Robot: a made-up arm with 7 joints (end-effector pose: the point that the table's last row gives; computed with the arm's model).
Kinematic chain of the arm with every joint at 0, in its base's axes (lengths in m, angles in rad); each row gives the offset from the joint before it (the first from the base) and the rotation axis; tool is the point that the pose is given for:
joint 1: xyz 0 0 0.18 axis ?
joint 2: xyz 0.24 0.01 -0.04 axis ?
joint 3: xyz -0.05 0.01 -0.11 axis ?
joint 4: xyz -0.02 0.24 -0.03 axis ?
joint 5: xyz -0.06 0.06 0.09 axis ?
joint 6: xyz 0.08 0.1 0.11 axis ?
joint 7: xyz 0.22 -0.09 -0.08 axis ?
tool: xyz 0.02 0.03 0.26
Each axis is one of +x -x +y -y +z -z.
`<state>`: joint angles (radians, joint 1 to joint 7).
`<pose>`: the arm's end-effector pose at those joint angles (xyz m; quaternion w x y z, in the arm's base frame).
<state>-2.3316 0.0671 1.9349 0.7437 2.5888 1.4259 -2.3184</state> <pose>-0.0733 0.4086 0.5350 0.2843 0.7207 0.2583 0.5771</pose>
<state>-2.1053 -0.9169 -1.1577 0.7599 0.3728 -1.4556 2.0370</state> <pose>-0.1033 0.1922 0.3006 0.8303 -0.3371 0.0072 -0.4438</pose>
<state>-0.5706 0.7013 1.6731 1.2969 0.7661 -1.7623 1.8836</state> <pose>0.1999 0.5495 -0.0553 0.7314 -0.5915 0.2892 0.1776</pose>
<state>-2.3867 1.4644 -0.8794 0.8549 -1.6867 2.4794 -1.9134</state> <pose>-0.1556 -0.1702 -0.1490 0.3186 0.2433 0.0275 -0.9157</pose>
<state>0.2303 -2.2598 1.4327 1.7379 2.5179 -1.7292 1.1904</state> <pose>0.2938 -0.3216 -0.1066 0.0370 0.9957 -0.0839 0.0130</pose>
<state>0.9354 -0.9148 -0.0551 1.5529 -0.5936 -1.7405 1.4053</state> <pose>-0.0065 -0.1550 0.0842 0.3995 0.6974 -0.3128 -0.5062</pose>
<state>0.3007 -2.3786 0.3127 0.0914 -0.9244 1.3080 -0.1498</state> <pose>0.5228 -0.3757 -0.2208 0.5161 -0.6446 0.5634 -0.0261</pose>
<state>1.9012 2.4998 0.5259 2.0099 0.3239 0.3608 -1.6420</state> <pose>0.1610 -0.0655 0.4383 0.0771 0.8579 -0.0629 0.5040</pose>
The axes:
joint 1: -y
joint 2: +x
joint 3: -y
joint 4: +x
joint 5: -y
joint 6: +z
joint 7: +x

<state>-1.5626 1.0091 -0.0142 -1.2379 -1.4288 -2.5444 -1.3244</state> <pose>0.2435 0.1770 0.0099 0.5757 0.7944 -0.1838 -0.0619</pose>
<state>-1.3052 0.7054 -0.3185 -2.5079 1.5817 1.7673 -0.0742</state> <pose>-0.3745 0.2666 0.3723 0.2257 0.0239 0.1385 -0.9640</pose>
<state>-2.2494 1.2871 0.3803 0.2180 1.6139 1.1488 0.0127</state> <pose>0.5636 0.0846 0.1030 0.9385 -0.2309 0.2354 -0.1026</pose>
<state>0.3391 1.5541 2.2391 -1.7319 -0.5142 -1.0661 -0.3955</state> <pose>-0.0804 -0.0852 0.5931 0.0079 -0.2437 -0.4378 0.8654</pose>
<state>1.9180 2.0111 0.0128 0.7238 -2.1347 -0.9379 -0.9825</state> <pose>-0.5081 0.0935 0.0584 0.3261 -0.6155 -0.4850 0.5288</pose>
